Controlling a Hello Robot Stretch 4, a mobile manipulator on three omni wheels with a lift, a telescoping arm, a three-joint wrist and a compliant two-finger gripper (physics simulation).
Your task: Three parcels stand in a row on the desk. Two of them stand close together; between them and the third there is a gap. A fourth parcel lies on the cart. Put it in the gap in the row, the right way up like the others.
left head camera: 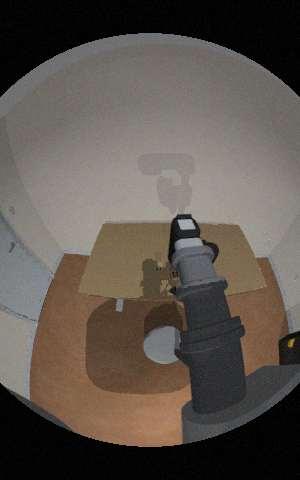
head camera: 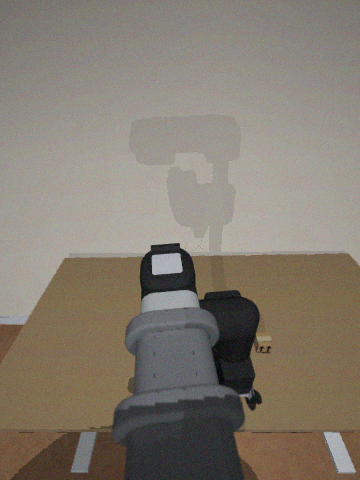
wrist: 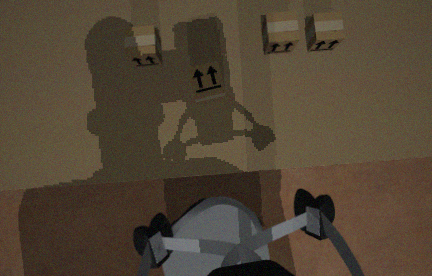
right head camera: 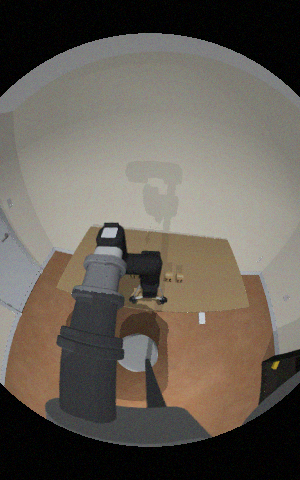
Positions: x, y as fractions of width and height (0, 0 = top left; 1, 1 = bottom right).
Labels:
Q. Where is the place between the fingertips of my gripper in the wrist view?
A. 0.54, 0.79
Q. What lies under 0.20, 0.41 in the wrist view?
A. A desk.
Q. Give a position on a desk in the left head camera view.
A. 0.41, 0.55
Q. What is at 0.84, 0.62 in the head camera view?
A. A desk.

